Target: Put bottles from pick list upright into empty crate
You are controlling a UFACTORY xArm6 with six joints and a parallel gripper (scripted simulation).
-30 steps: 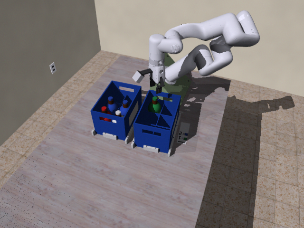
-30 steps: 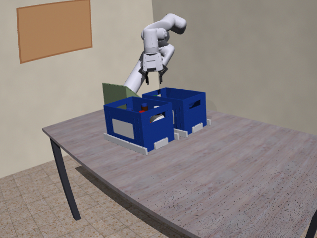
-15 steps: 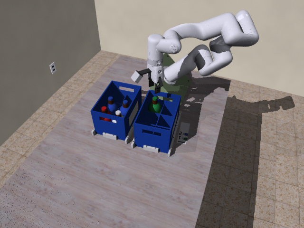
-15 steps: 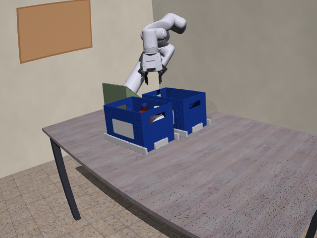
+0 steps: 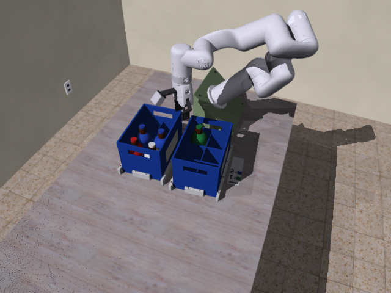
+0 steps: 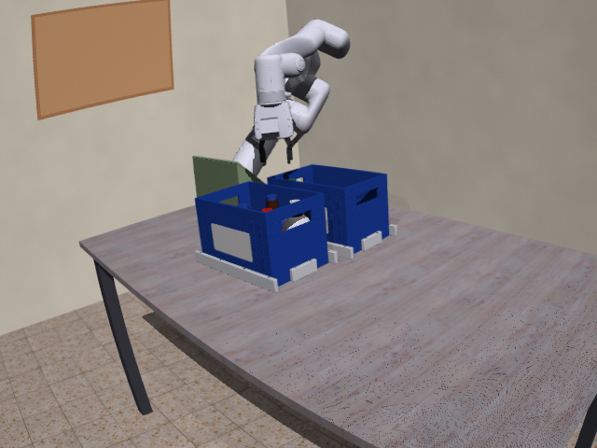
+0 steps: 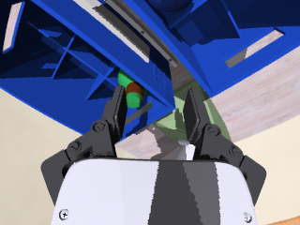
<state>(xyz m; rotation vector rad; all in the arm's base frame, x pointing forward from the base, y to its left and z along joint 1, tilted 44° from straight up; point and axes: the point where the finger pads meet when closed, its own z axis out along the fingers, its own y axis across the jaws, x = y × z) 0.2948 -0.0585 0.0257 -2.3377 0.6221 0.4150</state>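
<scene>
My gripper is now 17 cm short of the red-label bottle, 15 cm above it and 13 cm to the left of it. The rest, counted from my hand: white-labelled bottle 16 cm ahead, 15 cm below, 5 cm to the right; then green-labelled bottle 15 cm below, 6 cm to the left, 4 cm behind; then blue-labelled bottle 15 cm below, 7 cm ahead, 6 cm to the right.
</scene>
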